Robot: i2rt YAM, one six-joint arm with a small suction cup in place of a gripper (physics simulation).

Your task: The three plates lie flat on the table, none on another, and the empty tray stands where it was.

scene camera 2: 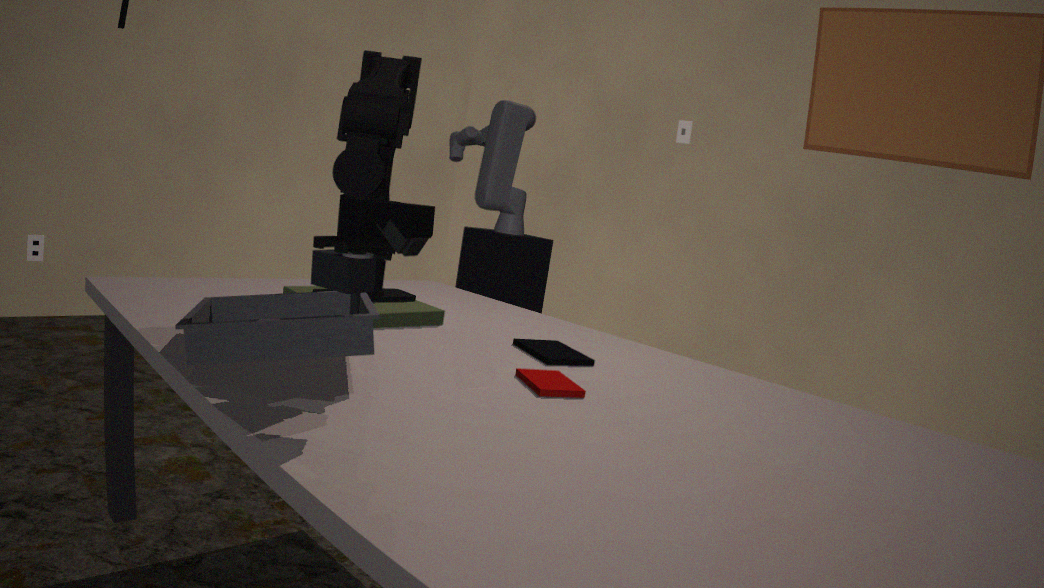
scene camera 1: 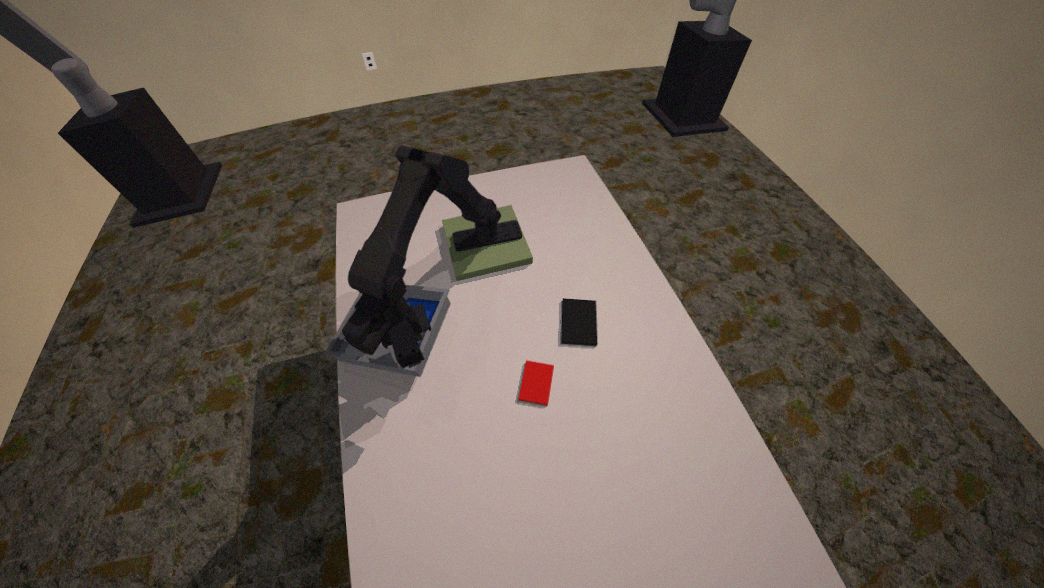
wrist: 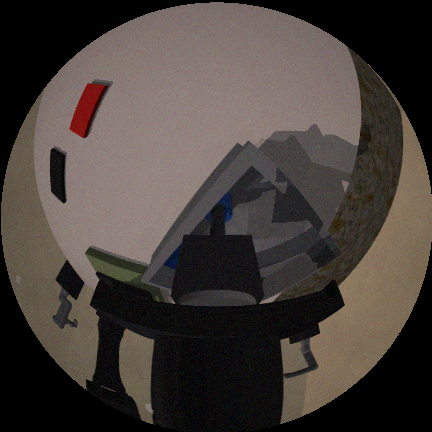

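Seen in the pictures: arm's base, link origin: [scene camera 1: 487,236] [wrist: 122,286].
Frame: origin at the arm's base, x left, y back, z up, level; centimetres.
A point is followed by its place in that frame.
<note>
A blue plate [scene camera 1: 424,308] [wrist: 226,208] lies in the grey tray [scene camera 1: 438,326] @[y -27.9, x -18.0, z 2.3 cm] [scene camera 2: 282,344] @[y -34.2, x -33.9, z 1.8 cm] [wrist: 209,189] @[y -36.4, x -22.3, z 6.5 cm] at the table's left edge. My suction cup [wrist: 217,212] @[y -33.2, x -23.1, z 0.3 cm] is down inside the tray and rests on the blue plate, which is mostly hidden by the arm. In scene camera 2 the tray wall hides the cup and the plate. A red plate [scene camera 1: 535,382] @[y -46.2, x 1.4, z -1.8 cm] [scene camera 2: 549,383] @[y -47.4, x 0.1, z -1.8 cm] [wrist: 86,109] @[y -45.5, x 0.4, z -1.8 cm] and a black plate [scene camera 1: 578,321] @[y -33.4, x 16.7, z -1.8 cm] [scene camera 2: 552,351] @[y -34.3, x 15.6, z -1.8 cm] [wrist: 57,174] @[y -33.5, x 14.7, z -1.8 cm] lie flat on the white table [scene camera 1: 572,481] @[y -68.8, x 2.9, z -2.8 cm], side by side and apart, well to the right of the tray.
The arm stands on a green base block [scene camera 1: 491,256] @[y -7.8, x -0.5, z -0.1 cm] [scene camera 2: 408,313] @[y -11.4, x 2.1, z -0.4 cm] just behind the tray. The tray sits close to the table's left edge. A grey robot arm [scene camera 2: 500,165] on a black pedestal [scene camera 2: 503,265] stands off the table at the back.
</note>
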